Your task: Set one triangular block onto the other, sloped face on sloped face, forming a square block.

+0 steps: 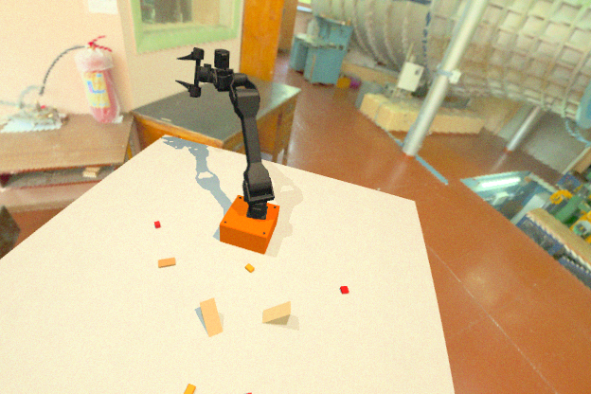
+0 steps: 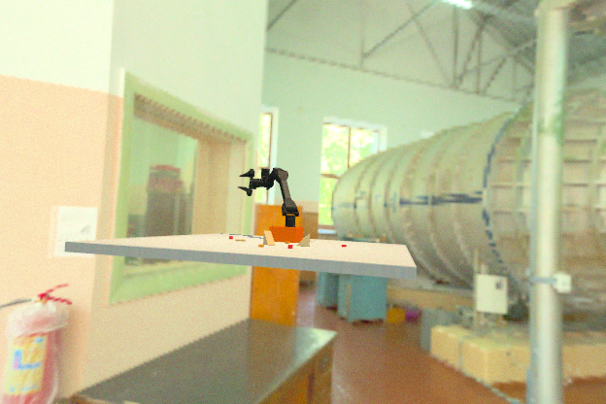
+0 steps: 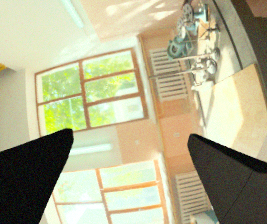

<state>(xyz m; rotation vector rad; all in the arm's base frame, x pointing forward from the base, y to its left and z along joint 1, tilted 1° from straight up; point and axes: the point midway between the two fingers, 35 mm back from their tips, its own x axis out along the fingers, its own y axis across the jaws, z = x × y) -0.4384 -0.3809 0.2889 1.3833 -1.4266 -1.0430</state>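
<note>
Now: the tan triangular block 77 cm ahead of my gripper tip, 36 cm below it and 35 cm to the left of it.
</note>
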